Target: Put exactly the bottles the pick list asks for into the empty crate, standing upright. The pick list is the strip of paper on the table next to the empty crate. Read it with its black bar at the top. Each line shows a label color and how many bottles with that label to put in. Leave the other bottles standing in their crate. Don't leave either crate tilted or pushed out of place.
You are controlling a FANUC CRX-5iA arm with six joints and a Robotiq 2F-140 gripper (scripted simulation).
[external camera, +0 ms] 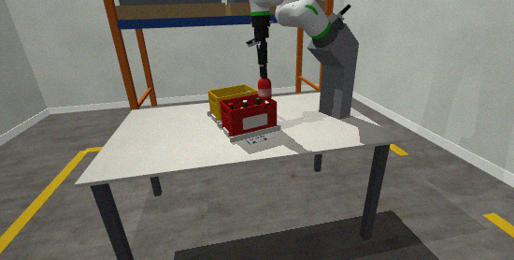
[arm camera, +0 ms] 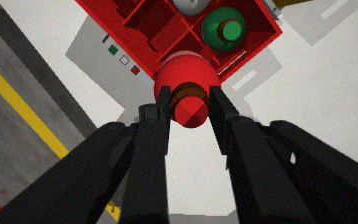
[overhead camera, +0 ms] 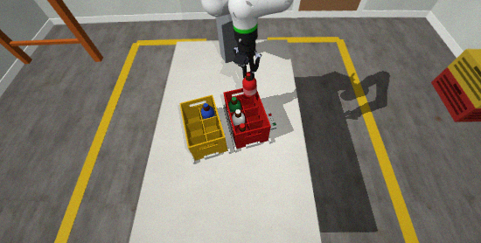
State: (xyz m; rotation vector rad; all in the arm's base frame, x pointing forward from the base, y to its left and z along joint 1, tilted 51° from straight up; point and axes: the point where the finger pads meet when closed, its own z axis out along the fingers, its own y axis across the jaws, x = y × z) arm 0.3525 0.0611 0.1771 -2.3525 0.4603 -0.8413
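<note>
Now: hand 4 cm short of the green-label bottle, 7 cm to the left of it and 26 cm above it. The rest, counted from my hand: white-capped bottle 11 cm ahead, 3 cm to the right, 26 cm below; then red crate 9 cm ahead, 1 cm to the left, 27 cm below; then red-labelled bottle 19 cm ahead, 2 cm to the left, 26 cm below.
</note>
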